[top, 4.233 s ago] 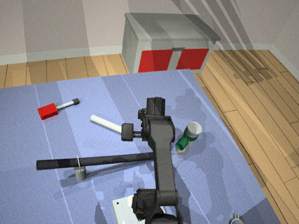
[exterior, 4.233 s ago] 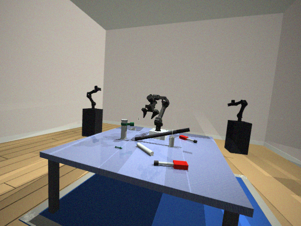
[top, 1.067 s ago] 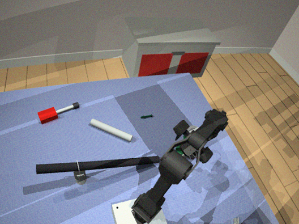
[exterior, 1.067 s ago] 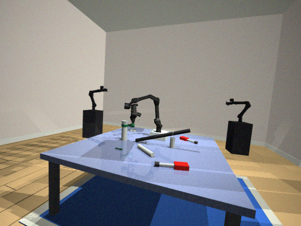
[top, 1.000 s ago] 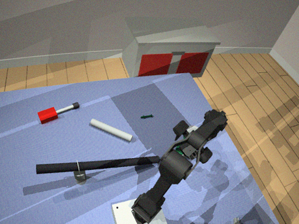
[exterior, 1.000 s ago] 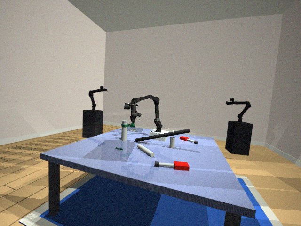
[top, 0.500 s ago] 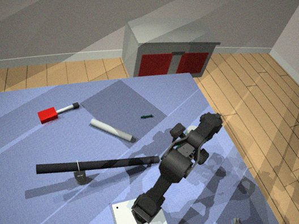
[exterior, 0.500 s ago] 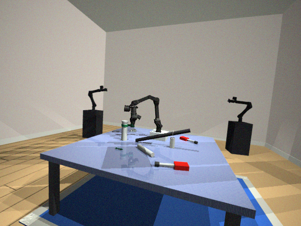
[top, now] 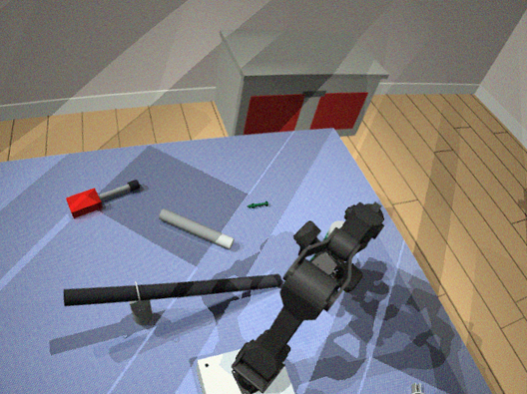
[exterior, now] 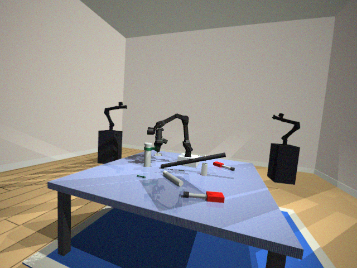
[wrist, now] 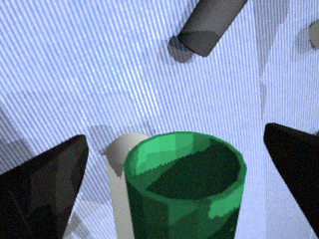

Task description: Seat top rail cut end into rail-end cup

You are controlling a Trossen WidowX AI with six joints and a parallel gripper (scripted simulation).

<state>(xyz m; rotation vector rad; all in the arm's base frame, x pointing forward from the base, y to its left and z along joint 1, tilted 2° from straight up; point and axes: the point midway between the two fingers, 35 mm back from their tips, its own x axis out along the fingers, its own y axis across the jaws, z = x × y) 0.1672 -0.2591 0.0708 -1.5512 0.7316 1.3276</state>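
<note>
Now: the green rail-end cup 30 mm to the right of my gripper tip and 30 mm above it. From my gripper tip the other things lie so: green bolt: 300 mm ahead, 120 mm below, 30 mm to the right; then short post: 420 mm to the left, 80 mm ahead, 20 mm below; then grey tube: 280 mm ahead, 200 mm to the left, 110 mm below.
</note>
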